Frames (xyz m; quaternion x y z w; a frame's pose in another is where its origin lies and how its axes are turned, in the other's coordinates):
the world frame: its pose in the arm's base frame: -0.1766 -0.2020 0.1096 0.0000 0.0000 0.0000 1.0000
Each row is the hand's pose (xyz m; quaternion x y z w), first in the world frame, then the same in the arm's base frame.
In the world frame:
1: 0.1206 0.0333 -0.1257 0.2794 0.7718 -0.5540 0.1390
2: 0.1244 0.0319 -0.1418 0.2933 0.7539 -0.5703 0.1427
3: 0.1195 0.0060 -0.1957 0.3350 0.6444 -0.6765 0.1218
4: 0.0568 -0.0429 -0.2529 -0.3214 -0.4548 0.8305 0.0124
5: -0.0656 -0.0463 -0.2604 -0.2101 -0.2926 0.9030 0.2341
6: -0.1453 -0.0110 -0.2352 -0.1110 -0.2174 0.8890 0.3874
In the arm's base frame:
1: -0.0560 -0.1687 -0.0161 0.2794 0.7718 -0.5540 0.1390
2: -0.0522 -0.1701 -0.0322 0.2933 0.7539 -0.5703 0.1427
3: -0.0571 -0.1960 -0.0861 0.3350 0.6444 -0.6765 0.1218
4: -0.1198 -0.2449 -0.1433 -0.3214 -0.4548 0.8305 0.0124
5: -0.2422 -0.2483 -0.1508 -0.2101 -0.2926 0.9030 0.2341
6: -0.3219 -0.2130 -0.1256 -0.1110 -0.2174 0.8890 0.3874

